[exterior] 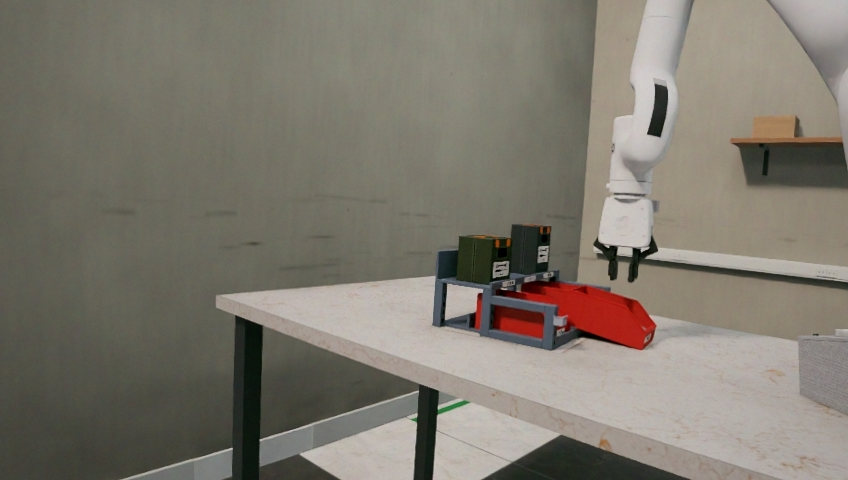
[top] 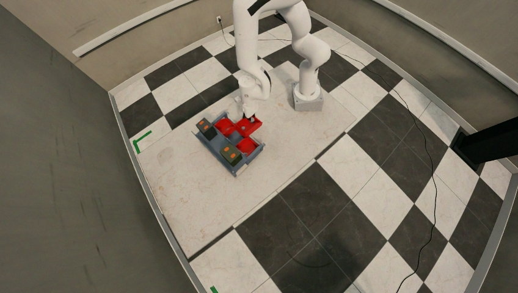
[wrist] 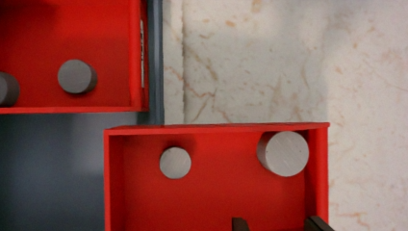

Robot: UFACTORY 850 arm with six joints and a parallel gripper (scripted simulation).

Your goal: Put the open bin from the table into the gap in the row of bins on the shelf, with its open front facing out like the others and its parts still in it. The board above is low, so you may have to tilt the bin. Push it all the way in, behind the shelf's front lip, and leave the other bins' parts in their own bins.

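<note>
Right now my hand is 130 mm above the large grey disc, 40 mm to the left of it and 30 mm past it. Also, from my hand: red open bin (100 mm below, 20 mm ahead, 10 mm to the right); grey-blue shelf (200 mm ahead, 80 mm below, 20 mm to the left); dark grey box (280 mm ahead, 90 mm to the right, 20 mm above).
</note>
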